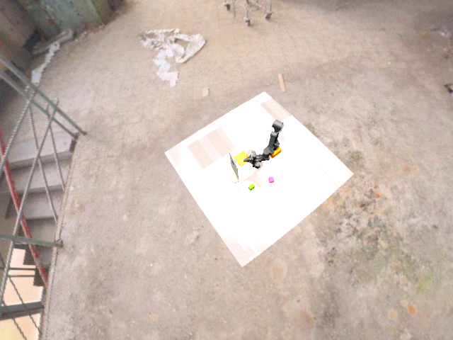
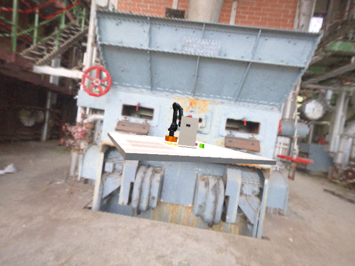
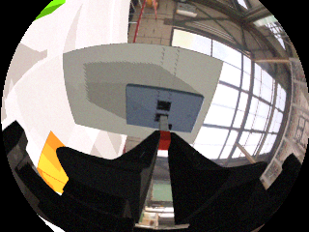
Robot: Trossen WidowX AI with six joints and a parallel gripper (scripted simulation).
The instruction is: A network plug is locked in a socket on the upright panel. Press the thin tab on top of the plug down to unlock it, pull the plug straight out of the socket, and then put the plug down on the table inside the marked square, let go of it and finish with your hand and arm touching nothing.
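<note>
The orange marked square lies 5 cm behind my gripper tip, 12 cm to the right of it and 20 cm below it. Also, from my gripper tip: network plug: 1 cm ahead; upright grey panel: 9 cm ahead, 3 cm to the right, 8 cm below.
</note>
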